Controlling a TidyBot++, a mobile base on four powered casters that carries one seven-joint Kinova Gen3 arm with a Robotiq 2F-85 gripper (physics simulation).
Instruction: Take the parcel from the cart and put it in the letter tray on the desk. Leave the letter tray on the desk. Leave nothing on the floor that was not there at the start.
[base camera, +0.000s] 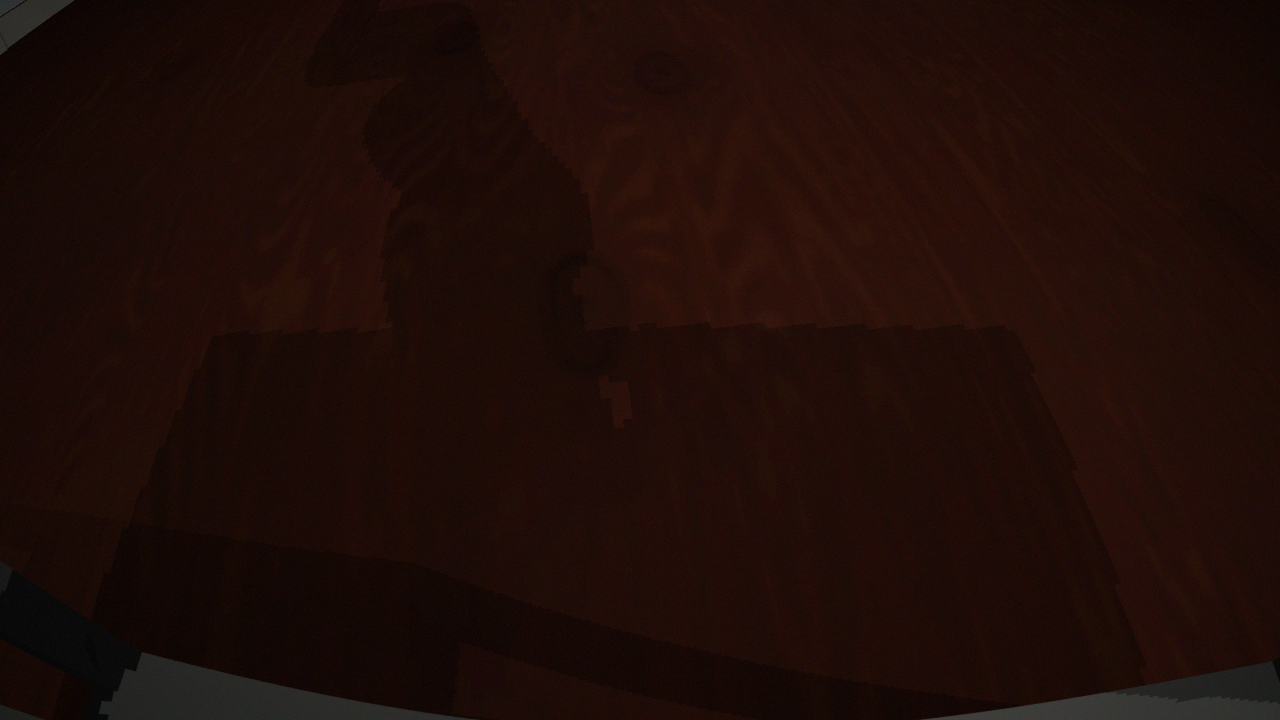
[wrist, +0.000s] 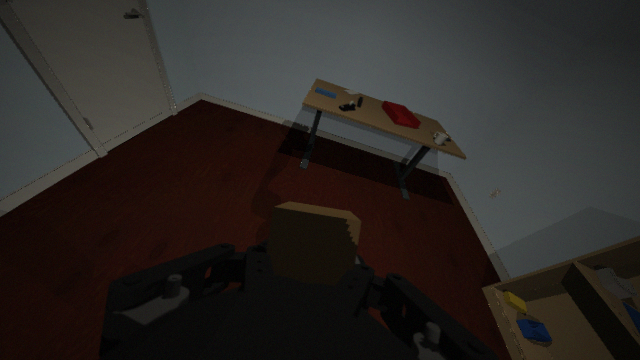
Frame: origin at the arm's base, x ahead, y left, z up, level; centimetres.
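Where they show: gripper, between the fingertips: (wrist: 312, 252).
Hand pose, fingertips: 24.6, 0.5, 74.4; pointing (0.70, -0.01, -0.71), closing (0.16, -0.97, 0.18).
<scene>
After its pixels a point has its place, as x, y, z.
The parcel, a tan-brown box (wrist: 311, 243) {22.8, 1.1, 79.4}, is between the fingers of my gripper (wrist: 312, 252) {24.6, 0.5, 74.4} in the wrist view. The gripper is shut on it and holds it up, clear of the desk. The desk (wrist: 371, 116) {182.0, -12.1, 32.4} stands some way off against the far wall, with a light wood top and dark legs. A red tray (wrist: 401, 115) {218.1, -43.1, 32.6}, which looks like the letter tray, lies on the right part of its top. The inside of the tray is too small to make out. The cart does not show in either view.
On the desk are a blue item (wrist: 326, 92) {187.9, 34.8, 35.2}, small black items (wrist: 347, 107) {173.3, 10.7, 34.8} and a white mug (wrist: 440, 137) {181.6, -74.5, 38.8}. A wooden shelf unit (wrist: 497, 315) {87.6, -163.8, -36.2} at the lower right holds a yellow block (wrist: 515, 302) {97.8, -172.8, -25.1} and a blue item (wrist: 534, 330) {83.9, -187.0, -29.3}. A door (wrist: 95, 60) {107.3, 188.0, 26.1} is at the left. The base camera shows dark floor (base camera: 805, 223) {54.7, -7.8, -39.6} with shadows.
</scene>
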